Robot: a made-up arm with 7 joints.
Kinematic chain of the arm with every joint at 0, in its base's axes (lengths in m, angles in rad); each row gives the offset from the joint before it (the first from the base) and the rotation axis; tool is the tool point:
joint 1: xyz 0 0 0.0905 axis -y
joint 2: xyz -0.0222 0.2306 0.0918 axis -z
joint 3: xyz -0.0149 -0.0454 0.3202 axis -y
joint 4: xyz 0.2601 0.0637 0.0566 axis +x
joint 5: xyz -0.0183 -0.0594 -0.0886 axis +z
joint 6: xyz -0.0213 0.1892 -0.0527 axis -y
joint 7: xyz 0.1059 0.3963 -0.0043 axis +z
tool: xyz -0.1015 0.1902 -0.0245
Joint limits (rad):
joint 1: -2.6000..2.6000
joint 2: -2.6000..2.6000
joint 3: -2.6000..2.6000
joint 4: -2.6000..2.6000
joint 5: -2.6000..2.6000
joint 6: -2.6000..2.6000
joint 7: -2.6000..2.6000
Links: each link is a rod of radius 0.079 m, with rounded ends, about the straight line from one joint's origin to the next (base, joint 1, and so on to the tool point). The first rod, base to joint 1, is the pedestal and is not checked.
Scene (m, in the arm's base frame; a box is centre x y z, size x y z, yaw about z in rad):
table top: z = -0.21
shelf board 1: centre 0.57 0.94 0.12 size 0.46 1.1 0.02 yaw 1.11
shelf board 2: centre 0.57 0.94 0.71 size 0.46 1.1 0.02 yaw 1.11
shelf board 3: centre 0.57 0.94 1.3 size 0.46 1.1 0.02 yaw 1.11
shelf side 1: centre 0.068 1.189 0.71 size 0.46 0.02 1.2 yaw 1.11
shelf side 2: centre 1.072 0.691 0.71 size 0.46 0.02 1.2 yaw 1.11
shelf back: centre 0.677 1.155 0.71 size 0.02 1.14 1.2 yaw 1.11
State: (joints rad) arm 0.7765 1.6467 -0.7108 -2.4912 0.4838 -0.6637 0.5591
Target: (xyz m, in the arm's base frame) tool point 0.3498 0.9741 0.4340
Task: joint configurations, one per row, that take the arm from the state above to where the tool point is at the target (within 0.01 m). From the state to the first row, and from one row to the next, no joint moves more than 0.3 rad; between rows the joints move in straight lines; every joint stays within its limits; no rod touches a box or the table.
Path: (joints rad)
1: 0.6884 1.8319 -0.8902 -2.2601 0.3744 -0.6789 0.5850
2: 0.6004 2.0171 -1.0695 -2.0291 0.2649 -0.6941 0.6110
3: 0.5123 2.2023 -1.2489 -1.7980 0.1555 -0.7093 0.6369
4: 0.4242 2.3874 -1.4282 -1.5669 0.0460 -0.7245 0.6629
5: 0.2230 2.3462 -1.6575 -1.6012 -0.0387 -0.6956 0.3805
6: 0.0218 2.3050 -1.8867 -1.6354 -0.1234 -0.6667 0.0982
7: -0.1794 2.2638 -2.1159 -1.6697 -0.2081 -0.6377 -0.1842

